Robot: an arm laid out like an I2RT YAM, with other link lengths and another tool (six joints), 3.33 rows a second.
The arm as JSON. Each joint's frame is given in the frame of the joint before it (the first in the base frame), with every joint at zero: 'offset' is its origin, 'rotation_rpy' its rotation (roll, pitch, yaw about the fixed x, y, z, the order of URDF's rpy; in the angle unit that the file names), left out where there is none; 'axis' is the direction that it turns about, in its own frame. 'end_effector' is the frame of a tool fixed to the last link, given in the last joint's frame.
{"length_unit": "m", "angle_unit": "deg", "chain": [
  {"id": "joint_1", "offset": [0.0, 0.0, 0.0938], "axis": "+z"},
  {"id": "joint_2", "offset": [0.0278, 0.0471, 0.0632], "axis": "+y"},
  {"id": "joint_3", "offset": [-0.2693, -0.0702, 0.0], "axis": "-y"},
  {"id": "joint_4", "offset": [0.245, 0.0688, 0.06], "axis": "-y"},
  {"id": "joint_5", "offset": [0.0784, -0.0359, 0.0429], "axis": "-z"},
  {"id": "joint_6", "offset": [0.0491, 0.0, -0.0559], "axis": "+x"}
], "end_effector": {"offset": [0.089, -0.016, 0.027], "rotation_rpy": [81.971, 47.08, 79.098]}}
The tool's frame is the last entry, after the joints.
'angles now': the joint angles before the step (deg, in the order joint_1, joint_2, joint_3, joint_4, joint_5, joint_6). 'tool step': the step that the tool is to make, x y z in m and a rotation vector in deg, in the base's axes. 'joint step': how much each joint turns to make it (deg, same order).
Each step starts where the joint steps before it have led.
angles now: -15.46, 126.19, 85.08, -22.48, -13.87, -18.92
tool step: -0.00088, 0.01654, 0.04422, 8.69, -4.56, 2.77
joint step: -0.79, -5.09, 0.00, -2.62, -10.16, 1.38
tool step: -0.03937, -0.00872, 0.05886, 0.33, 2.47, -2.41
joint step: -2.19, -10.23, 0.00, -12.69, 0.48, 0.00
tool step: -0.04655, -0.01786, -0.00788, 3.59, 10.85, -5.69
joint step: -3.69, -1.77, -0.02, -12.43, 1.09, 1.88
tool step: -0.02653, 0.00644, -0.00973, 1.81, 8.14, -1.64
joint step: 0.09, 0.00, -0.03, -7.64, 1.71, 1.51
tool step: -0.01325, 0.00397, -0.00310, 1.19, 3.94, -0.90
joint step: 0.04, 0.00, 0.01, -3.77, 0.47, 0.95
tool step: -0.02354, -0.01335, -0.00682, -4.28, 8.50, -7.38
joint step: 0.00, 0.00, -0.05, -4.13, 7.44, 7.40
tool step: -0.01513, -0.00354, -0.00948, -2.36, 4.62, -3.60
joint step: 0.35, 0.00, -1.82, -0.82, 3.83, 4.10
